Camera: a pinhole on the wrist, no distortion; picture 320 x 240 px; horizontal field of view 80.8 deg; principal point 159.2 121.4 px. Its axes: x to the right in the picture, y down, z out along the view. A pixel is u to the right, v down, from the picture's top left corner.
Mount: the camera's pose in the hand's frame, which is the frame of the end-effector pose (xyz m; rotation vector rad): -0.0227 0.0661 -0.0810 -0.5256 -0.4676 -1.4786
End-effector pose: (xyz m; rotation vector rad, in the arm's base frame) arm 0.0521 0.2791 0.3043 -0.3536 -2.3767 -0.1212
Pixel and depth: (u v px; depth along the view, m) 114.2 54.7 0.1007
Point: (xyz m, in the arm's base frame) 0.1420 0.4028 0.2735
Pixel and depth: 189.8 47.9 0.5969
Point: 0.0127 0.6380 -0.2039
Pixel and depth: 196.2 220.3 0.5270
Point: -0.3067 0.7005 0.1957
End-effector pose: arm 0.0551 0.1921 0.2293 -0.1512 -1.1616 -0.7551
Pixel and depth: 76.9 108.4 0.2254
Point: 0.1854 0.4383 0.2887
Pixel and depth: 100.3 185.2 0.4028
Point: 0.2017 0.5221 0.5081
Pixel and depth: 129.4 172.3 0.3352
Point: 0.1396 0.4635 0.4394
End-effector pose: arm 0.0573 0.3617 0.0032 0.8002 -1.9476 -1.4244
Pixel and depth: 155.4 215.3 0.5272
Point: -0.3990 0.4640 0.3279
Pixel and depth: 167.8 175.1 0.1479
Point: -0.0064 0.4050 0.1395
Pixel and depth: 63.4 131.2 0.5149
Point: -0.1509 0.6077 0.5208
